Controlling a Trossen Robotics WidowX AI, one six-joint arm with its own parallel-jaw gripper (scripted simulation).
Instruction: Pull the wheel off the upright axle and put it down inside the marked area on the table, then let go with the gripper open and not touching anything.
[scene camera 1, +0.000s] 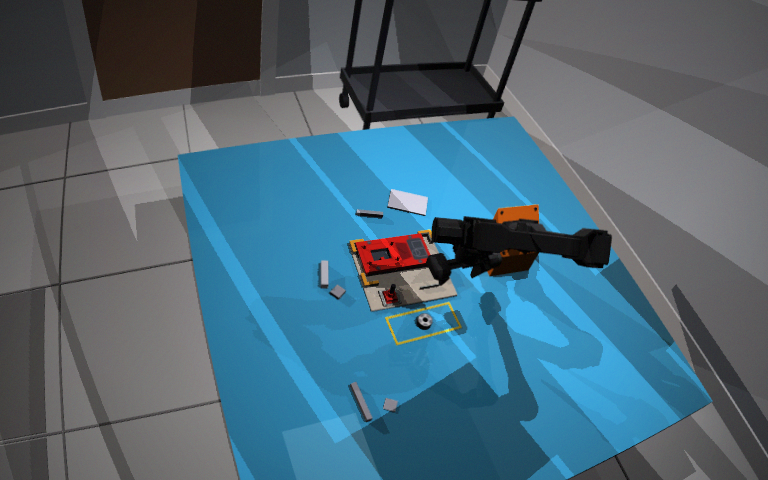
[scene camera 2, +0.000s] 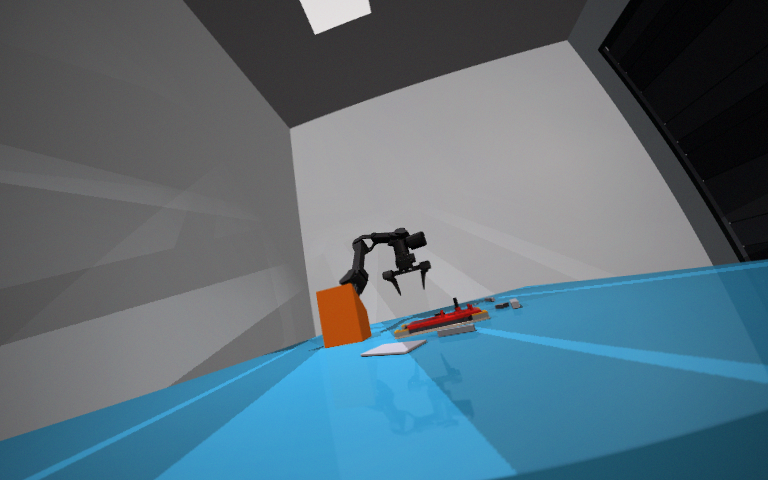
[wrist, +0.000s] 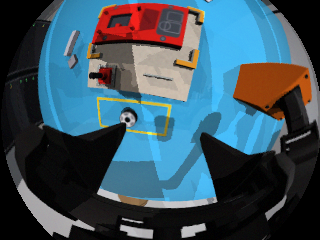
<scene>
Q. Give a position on a red panel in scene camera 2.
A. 464, 315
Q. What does my gripper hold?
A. Nothing.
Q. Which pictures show my gripper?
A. Scene camera 1, scene camera 2 and the wrist view: all of them.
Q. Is my gripper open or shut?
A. Open.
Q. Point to my gripper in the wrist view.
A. At 164, 131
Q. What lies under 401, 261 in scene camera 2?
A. My gripper.
</scene>
